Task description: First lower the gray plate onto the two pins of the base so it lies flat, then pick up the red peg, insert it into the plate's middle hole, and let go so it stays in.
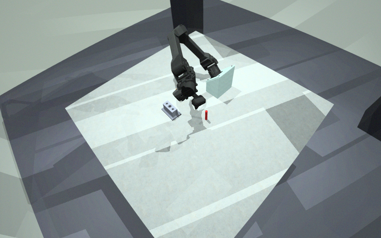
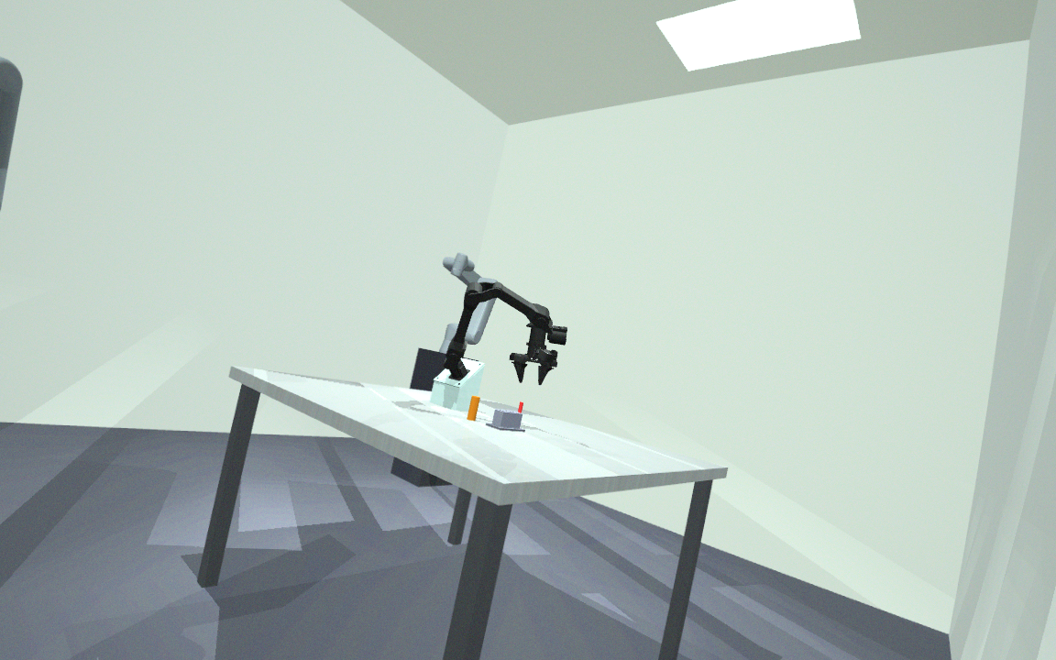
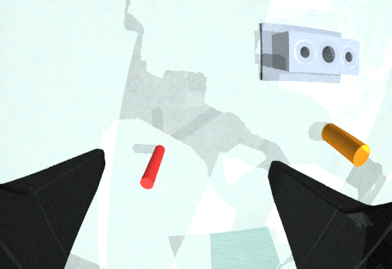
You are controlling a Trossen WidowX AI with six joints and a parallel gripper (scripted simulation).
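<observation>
Right now my gripper tip is 60 mm past the red peg, 50 mm to the right of it and 120 mm above it. The rest, counted from my gripper tip: orange cylinder: 60 mm behind, 200 mm to the right, 120 mm below; gray plate: 50 mm ahead, 150 mm to the right, 110 mm below; dark base: 50 mm ahead, 150 mm to the right, 150 mm below.
</observation>
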